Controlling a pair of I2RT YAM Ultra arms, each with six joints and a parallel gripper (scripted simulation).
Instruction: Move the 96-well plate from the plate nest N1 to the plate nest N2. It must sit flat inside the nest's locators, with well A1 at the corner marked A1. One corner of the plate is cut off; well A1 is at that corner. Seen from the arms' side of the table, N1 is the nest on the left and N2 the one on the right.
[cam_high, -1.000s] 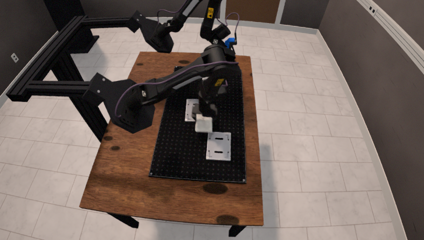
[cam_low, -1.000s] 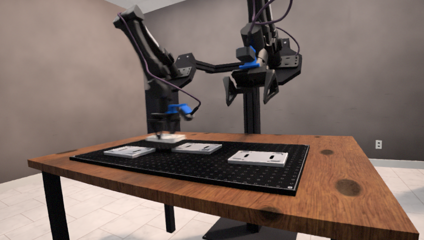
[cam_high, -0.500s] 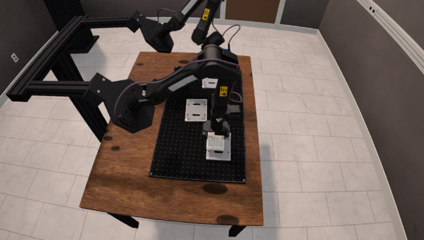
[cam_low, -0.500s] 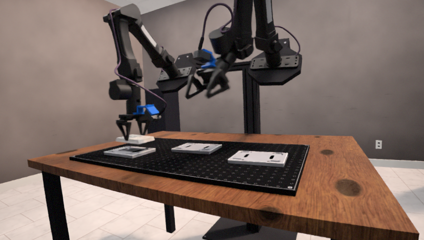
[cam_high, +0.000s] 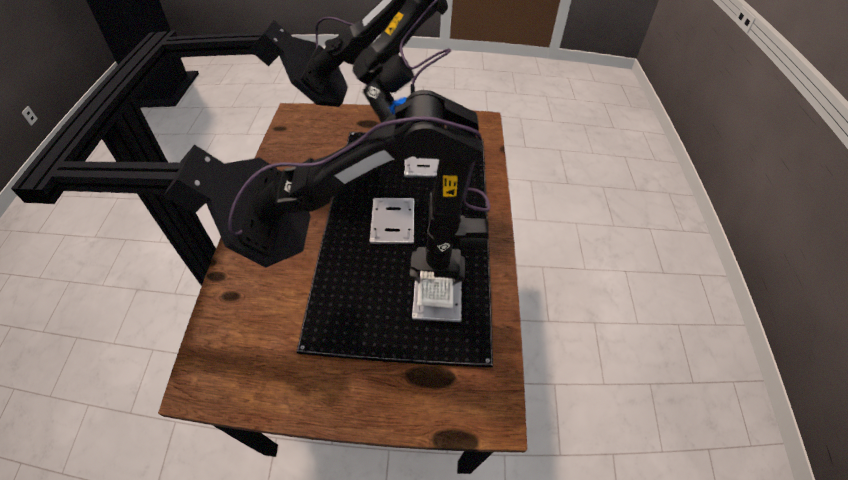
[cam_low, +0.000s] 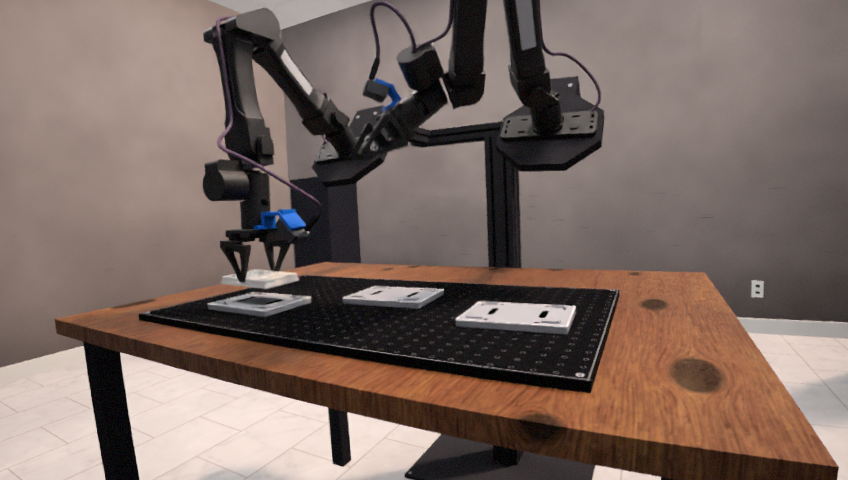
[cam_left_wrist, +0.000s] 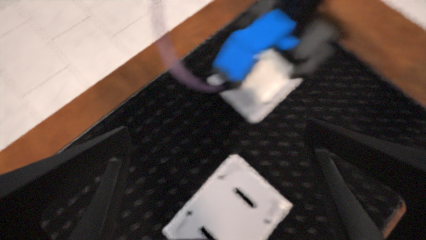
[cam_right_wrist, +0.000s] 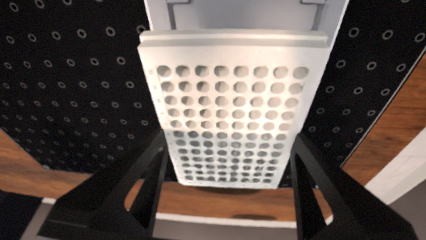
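The plate nest lies 60 mm below my right hand and 10 mm ahead of it. From my right hand the other things lie so: white 96-well plate 10 mm below.
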